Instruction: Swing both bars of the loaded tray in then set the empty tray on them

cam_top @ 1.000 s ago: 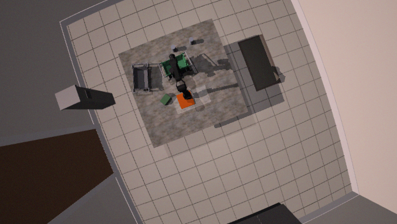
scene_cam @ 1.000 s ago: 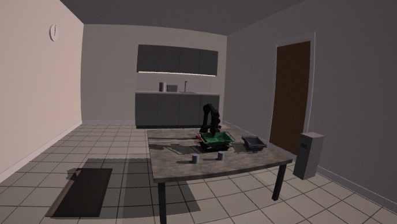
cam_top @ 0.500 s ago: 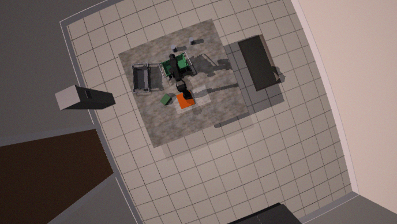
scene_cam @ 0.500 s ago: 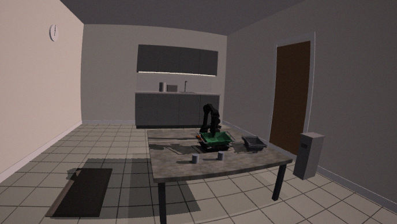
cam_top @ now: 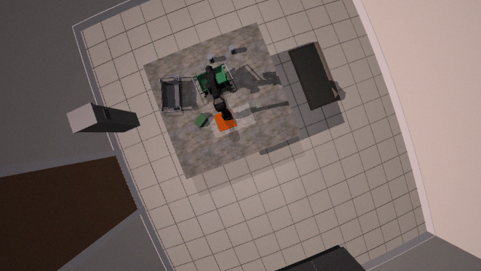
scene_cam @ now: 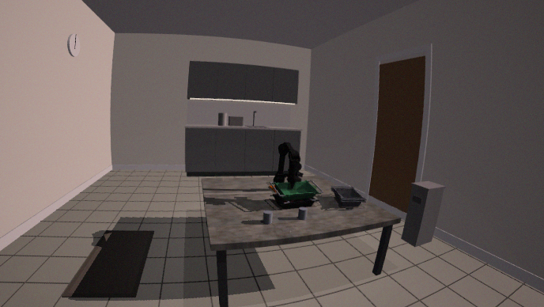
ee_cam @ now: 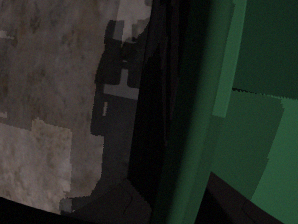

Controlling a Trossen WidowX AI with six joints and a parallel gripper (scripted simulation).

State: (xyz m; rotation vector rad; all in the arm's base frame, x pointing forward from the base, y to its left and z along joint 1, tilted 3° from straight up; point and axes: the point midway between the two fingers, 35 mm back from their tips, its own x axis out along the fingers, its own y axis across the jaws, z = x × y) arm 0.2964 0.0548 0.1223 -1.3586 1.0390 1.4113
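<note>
Right now the green tray is 80 mm ahead of my gripper tip, 20 mm to the left of it and 20 mm above it. From my gripper tip the other things lie so: green block: 280 mm behind, 220 mm to the left, 90 mm below.
</note>
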